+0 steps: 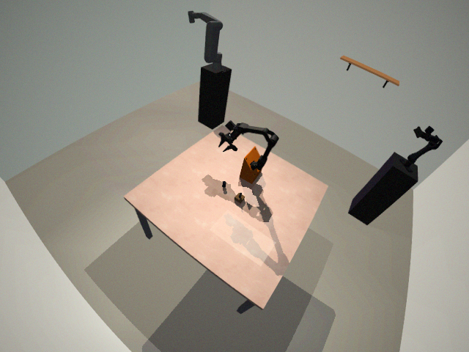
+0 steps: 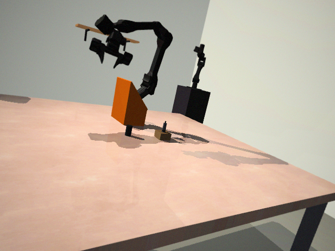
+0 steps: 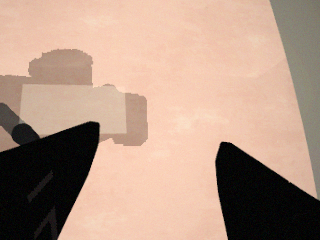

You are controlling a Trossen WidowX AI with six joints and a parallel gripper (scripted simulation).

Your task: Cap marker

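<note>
Now: gripper tip 60 mm short of the dark cap, 120 mm to the right of it and 270 mm above it. Also, from my gripper tip: tan holder block: 80 mm ahead, 300 mm to the left, 280 mm below.
</note>
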